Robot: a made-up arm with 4 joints. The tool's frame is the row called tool.
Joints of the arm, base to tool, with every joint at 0 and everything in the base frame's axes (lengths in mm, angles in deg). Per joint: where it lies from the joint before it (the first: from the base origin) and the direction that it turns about. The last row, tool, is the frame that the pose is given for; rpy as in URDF.
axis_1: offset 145 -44 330 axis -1 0 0
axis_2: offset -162 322 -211 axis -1 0 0
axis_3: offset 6 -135 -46 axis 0.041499 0.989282 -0.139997
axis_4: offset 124 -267 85 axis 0.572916 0.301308 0.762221
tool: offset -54 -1 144 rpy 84.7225 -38.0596 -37.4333
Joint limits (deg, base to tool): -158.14..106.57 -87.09..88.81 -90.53..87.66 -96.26..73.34
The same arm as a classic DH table. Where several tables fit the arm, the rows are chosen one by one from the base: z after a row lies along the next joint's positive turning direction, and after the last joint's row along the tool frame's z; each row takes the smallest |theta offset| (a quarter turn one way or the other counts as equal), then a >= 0, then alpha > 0; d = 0 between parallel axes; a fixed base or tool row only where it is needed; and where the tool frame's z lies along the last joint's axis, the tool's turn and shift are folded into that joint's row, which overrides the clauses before.
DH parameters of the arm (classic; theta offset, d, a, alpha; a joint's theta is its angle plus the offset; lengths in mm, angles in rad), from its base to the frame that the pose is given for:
base (fixed): -1.5708 330.0 44.0 1.5708
axis_1: 0.5801 0.0 -385.0 0.0000
axis_2: 1.1313 5.7 -64.5 -1.6123
axis_3: -0.9545 -423.9 -83.4 -1.3540
axis_4: -0.6165 266.8 78.7 -2.1474
tool (fixed): -2.1875 126.8 0.0 0.0000
Joint limits (rad, base to tool): -2.7601..1.8600 -1.5200..1.5500 -1.5800..1.5300 -1.6801..1.2800

